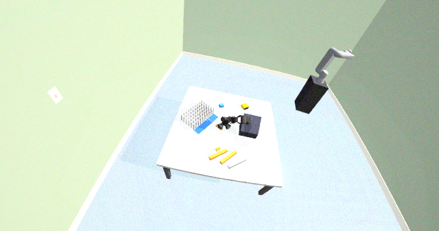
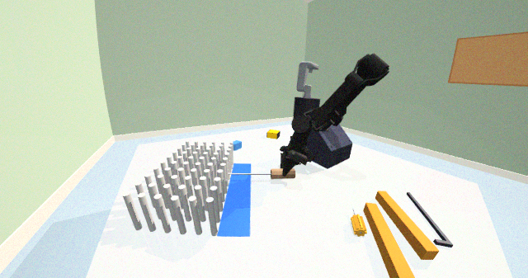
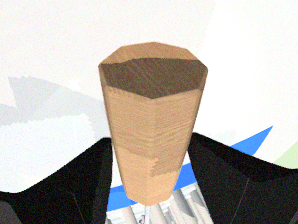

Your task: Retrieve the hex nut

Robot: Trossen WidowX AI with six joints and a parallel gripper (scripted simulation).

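Right now my gripper tip is 16 cm short of the blue taped strip, 4 cm above it and 2 cm to the left of it. Round my gripper tip: yellow brush-like tool 27 cm to the left, 7 cm behind, 2 cm below; then hex nut 29 cm ahead, 12 cm to the right, 3 cm below; then blue block 38 cm to the right, 7 cm ahead, 2 cm below.
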